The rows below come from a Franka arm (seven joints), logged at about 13 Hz.
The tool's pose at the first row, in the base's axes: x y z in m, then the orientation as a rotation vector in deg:
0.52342 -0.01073 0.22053 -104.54 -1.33 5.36
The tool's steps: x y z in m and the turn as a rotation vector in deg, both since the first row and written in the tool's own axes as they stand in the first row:
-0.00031 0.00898 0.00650 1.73 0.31 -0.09
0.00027 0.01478 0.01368 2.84 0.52 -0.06
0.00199 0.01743 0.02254 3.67 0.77 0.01
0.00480 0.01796 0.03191 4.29 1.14 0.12
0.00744 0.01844 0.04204 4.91 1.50 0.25
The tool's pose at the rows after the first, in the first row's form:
0.52231 -0.00675 0.21024 -102.82 -1.11 5.01
0.52215 -0.00125 0.20280 -101.72 -0.88 4.84
0.52310 0.00674 0.19794 -100.90 -0.60 4.66
0.52516 0.01583 0.19493 -100.30 -0.21 4.40
0.52700 0.02566 0.19180 -99.70 0.18 4.16

